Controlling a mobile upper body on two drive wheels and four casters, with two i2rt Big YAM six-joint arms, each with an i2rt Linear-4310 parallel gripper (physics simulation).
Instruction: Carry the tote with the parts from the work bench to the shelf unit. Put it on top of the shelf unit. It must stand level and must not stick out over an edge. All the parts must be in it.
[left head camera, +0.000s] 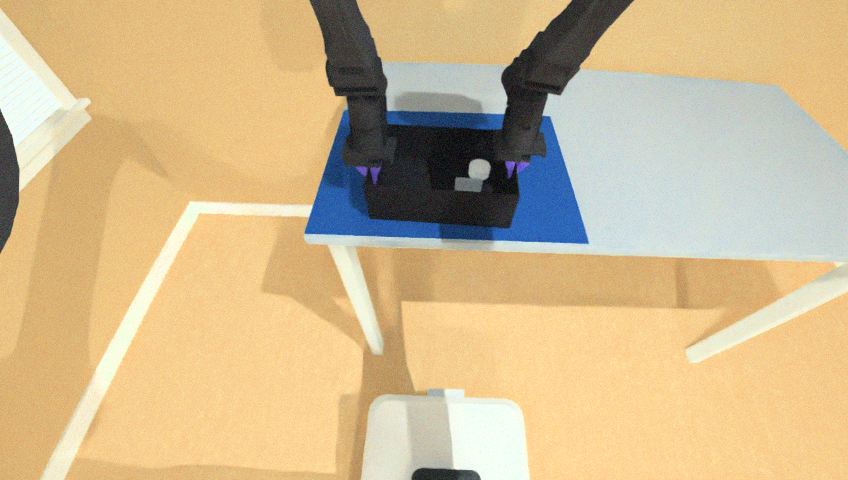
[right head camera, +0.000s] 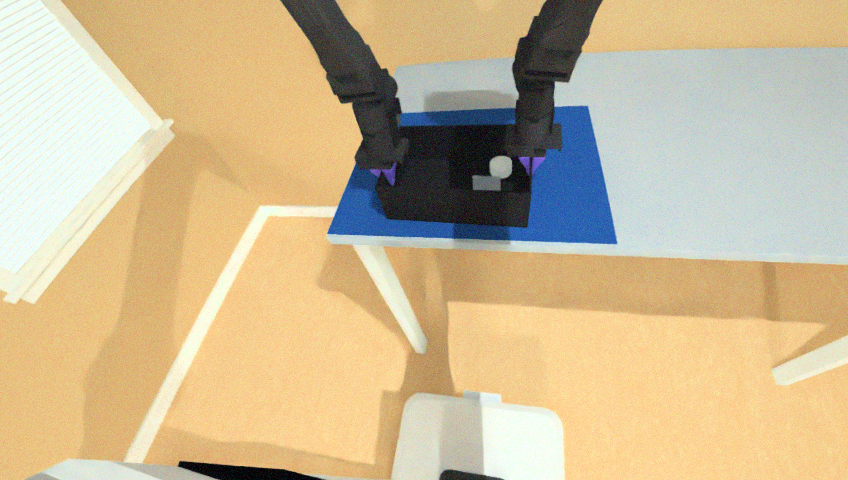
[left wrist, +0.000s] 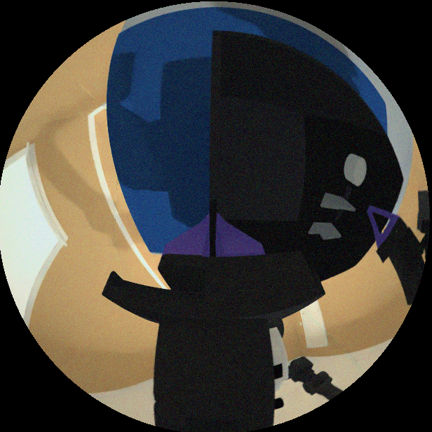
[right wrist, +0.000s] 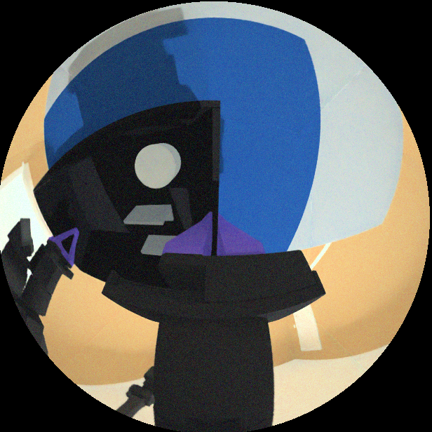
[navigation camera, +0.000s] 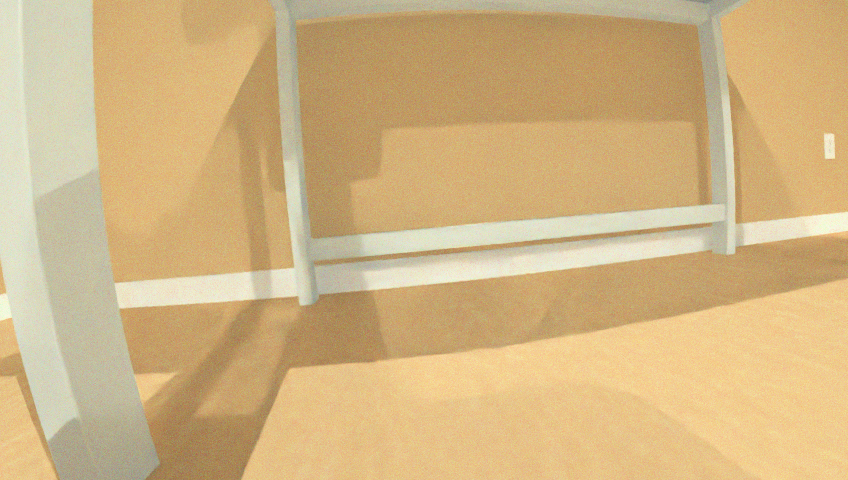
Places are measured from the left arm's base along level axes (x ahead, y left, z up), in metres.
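Where they show: left gripper, between the fingertips: (left head camera: 374, 182) (right head camera: 392, 183); right gripper, between the fingertips: (left head camera: 510, 176).
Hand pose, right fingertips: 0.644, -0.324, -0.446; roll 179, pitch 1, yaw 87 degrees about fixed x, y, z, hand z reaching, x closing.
Things, the pixels of their top centre, and the offset from my right fingertips, as dx, dy, dz. Level surfaces: height alone.
- black tote, centre of its top: (right head camera: 456, 154) (left head camera: 443, 155) +0.000, +0.149, +0.054
- blue mat, height of its surface: dz -0.048
- grey cylinder, centre of its top: (right head camera: 500, 163) (left head camera: 479, 165) +0.054, +0.061, -0.019
- grey block, centre of its top: (right head camera: 485, 180) (left head camera: 469, 181) -0.016, +0.091, -0.004
- pale work bench, height of its surface: dz -0.050
The black tote (left head camera: 441, 190) stands on the blue mat (left head camera: 555, 205) on the work bench, near its front left corner. In it lie a grey cylinder (left head camera: 479, 169) and a grey block (left head camera: 468, 185). My left gripper (left head camera: 369, 172) is at the tote's left end wall and is shut on that thin wall, which runs between the purple fingers in the left wrist view (left wrist: 210, 238). My right gripper (left head camera: 515, 168) is shut on the right end wall, as the right wrist view (right wrist: 213, 238) shows. The cylinder (right wrist: 157, 165) and the grey blocks (right wrist: 149, 214) show there inside the tote (right wrist: 132, 193).
The pale work bench (left head camera: 613, 143) runs off to the right. Its white leg (left head camera: 357, 300) stands below the front left corner. A white line (left head camera: 246, 210) is marked on the floor at the left. My white base (left head camera: 446, 438) is at the bottom.
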